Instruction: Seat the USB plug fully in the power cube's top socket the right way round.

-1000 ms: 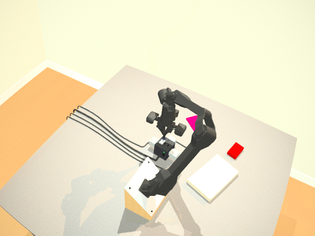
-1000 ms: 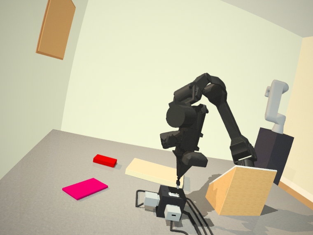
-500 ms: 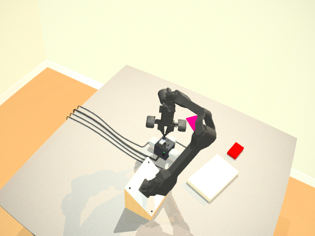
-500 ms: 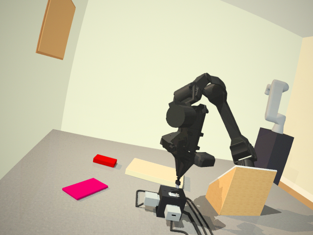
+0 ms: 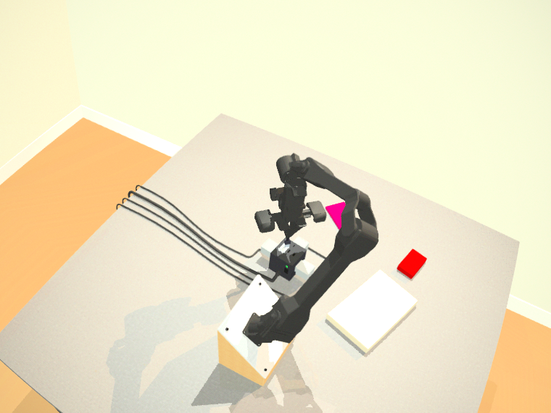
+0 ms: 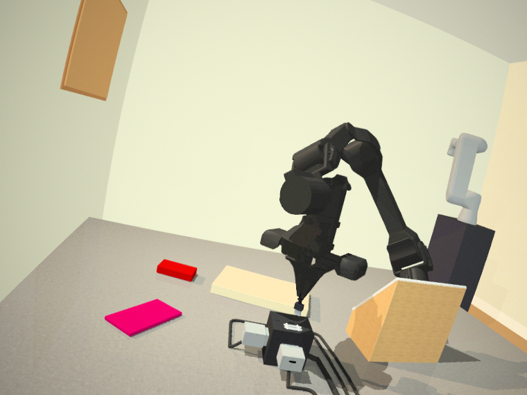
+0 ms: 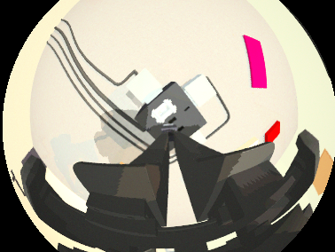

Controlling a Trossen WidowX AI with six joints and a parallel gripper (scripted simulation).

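The white USB plug lies 20 mm below my gripper tip. The rest, counted from my gripper tip: cream slab: 300 mm to the right, 120 mm below, 40 mm behind; then red block: 370 mm to the right, 180 mm ahead, 120 mm below; then pink card: 260 mm ahead, 130 mm below, 110 mm to the right.
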